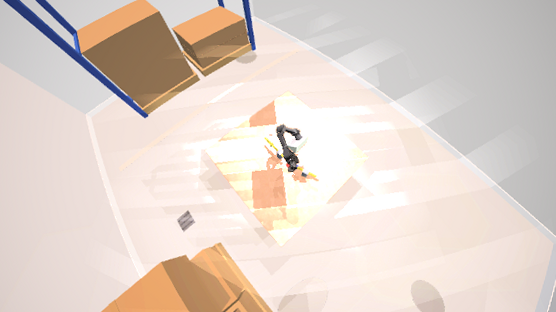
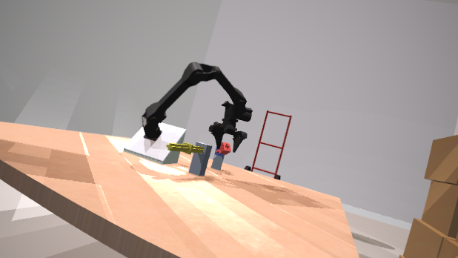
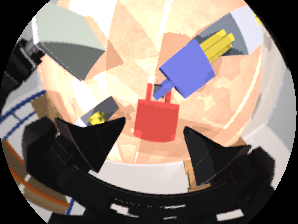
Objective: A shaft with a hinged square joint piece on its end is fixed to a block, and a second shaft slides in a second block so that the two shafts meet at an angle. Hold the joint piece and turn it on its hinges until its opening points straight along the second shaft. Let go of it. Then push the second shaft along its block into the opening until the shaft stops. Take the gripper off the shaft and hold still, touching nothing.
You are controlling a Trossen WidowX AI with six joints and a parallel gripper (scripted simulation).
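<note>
Now: the red joint piece 2 cm behind my gripper tip and 1 cm to the left of it.
</note>
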